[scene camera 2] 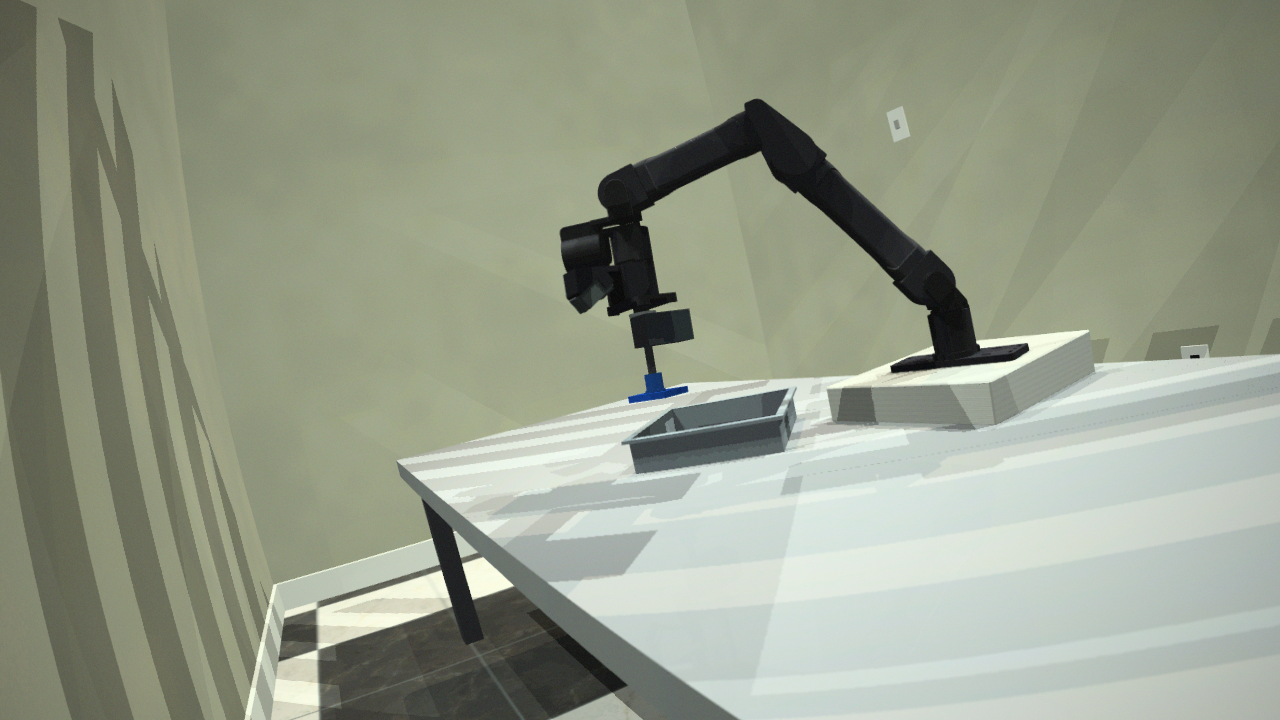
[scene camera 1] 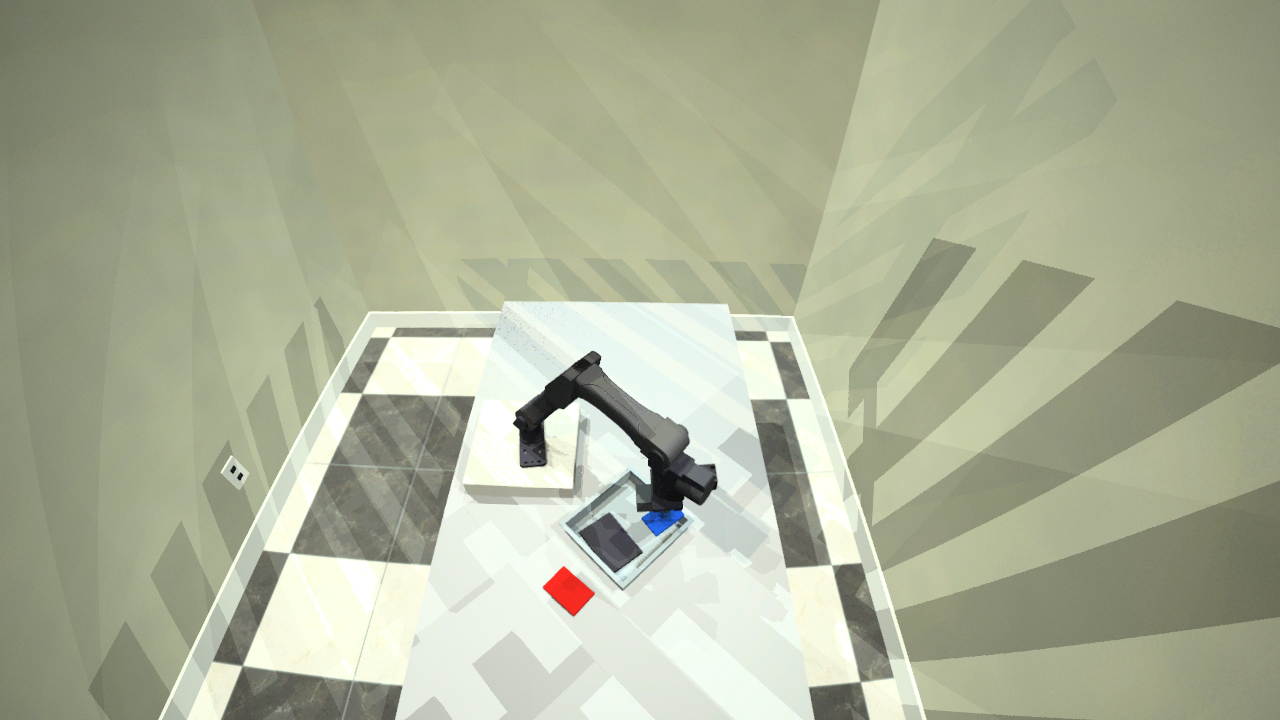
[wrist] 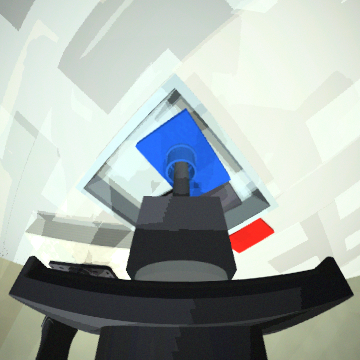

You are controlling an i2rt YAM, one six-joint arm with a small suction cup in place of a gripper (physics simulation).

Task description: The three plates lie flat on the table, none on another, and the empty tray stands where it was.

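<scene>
My suction gripper is shut on the blue plate and holds it nearly level in the air, above the rim height of the grey tray. The dark plate lies inside the tray, partly hidden by the blue plate and the cup mount in the wrist view. The red plate lies flat on the table beside the tray; it does not show in scene camera 2.
The arm's base stands on a pale block behind and to the left of the tray in scene camera 1. The white table has long side edges, with a chequered floor below. Hard shadows fall across the table and walls.
</scene>
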